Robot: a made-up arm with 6 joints.
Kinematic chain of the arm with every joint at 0, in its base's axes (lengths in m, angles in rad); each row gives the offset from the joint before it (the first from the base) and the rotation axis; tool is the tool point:
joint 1: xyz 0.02 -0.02 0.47 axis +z
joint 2: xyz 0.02 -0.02 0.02 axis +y
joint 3: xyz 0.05 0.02 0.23 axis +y
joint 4: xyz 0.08 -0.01 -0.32 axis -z
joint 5: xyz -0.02 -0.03 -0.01 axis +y
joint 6: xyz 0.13 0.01 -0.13 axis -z
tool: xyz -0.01 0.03 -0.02
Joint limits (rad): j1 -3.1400..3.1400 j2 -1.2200..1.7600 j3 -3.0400..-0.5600 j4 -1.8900..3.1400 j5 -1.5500..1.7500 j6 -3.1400..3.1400
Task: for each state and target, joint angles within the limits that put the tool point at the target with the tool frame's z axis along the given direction. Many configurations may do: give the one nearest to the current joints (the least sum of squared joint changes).
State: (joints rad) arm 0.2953 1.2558 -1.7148 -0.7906 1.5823 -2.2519
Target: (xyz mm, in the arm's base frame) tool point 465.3 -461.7 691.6 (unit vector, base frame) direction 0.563 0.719 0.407
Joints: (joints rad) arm -0.4583 0.5242 -2.0569 -1.1372 1.7429 -2.2270
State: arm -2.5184 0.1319 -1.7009 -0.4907 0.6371 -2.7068
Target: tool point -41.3 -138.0 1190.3 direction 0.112 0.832 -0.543
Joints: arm -1.6395 -0.6707 -1.8178 -0.1615 0.3468 -2.6468
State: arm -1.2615 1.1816 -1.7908 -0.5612 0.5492 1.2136
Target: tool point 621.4 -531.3 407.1 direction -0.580 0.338 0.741
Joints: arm -0.6665 1.2338 -2.3243 0.2595 0.3706 1.2839
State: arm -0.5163 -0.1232 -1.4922 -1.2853 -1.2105 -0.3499
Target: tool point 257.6 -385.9 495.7 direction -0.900 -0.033 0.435
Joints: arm -1.3405 0.4735 -1.2712 -1.7829 -1.1288 -0.4030
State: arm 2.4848 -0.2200 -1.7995 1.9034 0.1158 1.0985
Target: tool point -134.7 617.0 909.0 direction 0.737 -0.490 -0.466
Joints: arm 1.8244 0.3900 -2.2357 1.9990 0.7062 1.1836
